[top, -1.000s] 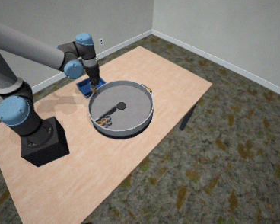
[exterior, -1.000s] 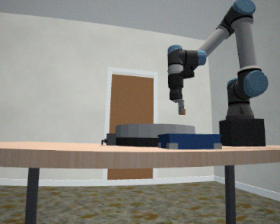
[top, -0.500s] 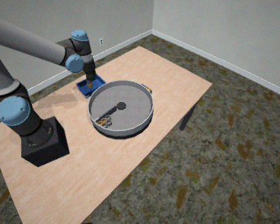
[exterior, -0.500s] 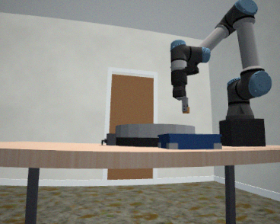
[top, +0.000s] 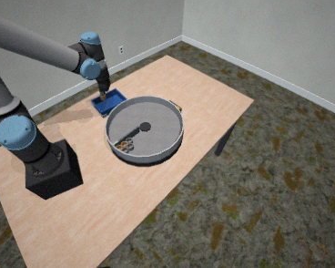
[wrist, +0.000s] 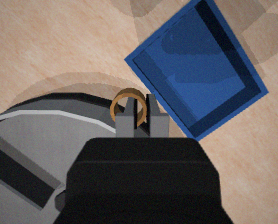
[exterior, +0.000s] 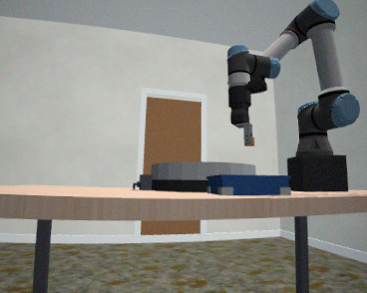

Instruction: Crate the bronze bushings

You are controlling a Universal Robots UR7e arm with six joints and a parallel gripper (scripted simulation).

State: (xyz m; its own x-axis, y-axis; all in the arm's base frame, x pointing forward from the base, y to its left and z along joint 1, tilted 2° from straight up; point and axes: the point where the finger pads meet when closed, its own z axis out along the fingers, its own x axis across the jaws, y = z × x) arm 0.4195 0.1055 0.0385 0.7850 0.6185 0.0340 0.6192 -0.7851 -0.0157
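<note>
The blue crate lies 6 cm ahead of my hand, 7 cm to the left of it and 15 cm below it. Also, from my hand: grey turning table 3 cm ahead, 27 cm to the right, 12 cm below.
</note>
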